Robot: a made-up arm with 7 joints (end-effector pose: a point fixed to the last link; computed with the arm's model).
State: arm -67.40 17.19 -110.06 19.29 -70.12 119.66 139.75
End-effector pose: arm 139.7 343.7 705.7 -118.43 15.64 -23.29
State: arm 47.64 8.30 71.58 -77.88 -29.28 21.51 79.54
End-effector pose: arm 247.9 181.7 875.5 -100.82 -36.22 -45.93
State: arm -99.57 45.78 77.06 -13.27 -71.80 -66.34 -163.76
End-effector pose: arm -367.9 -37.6 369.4 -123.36 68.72 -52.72
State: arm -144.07 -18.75 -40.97 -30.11 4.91 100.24 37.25
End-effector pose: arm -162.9 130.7 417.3 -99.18 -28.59 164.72
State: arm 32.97 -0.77 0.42 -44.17 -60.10 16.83 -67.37
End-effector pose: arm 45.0 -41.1 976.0 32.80 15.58 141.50
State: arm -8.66 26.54 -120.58 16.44 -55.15 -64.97 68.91
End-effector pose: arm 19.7 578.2 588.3 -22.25 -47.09 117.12
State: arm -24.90 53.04 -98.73 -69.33 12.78 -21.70 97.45
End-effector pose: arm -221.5 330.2 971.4 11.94 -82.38 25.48
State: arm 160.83 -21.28 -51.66 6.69 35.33 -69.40 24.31
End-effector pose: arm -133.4 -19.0 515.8 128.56 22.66 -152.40
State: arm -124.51 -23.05 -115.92 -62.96 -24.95 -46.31 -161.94
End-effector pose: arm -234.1 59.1 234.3 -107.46 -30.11 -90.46
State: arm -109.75 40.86 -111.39 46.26 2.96 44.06 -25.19
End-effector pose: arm 187.4 376.5 695.9 1.01 57.19 87.63
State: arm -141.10 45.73 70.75 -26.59 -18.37 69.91 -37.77
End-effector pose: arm -49.5 143.3 376.7 -147.49 -13.36 143.42
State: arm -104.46 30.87 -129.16 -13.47 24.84 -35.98 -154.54
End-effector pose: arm -204.8 466.7 662.1 145.62 -12.84 -95.04
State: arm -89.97 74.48 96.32 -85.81 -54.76 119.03 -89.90
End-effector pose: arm -215.8 484.5 521.9 -53.12 1.94 92.99
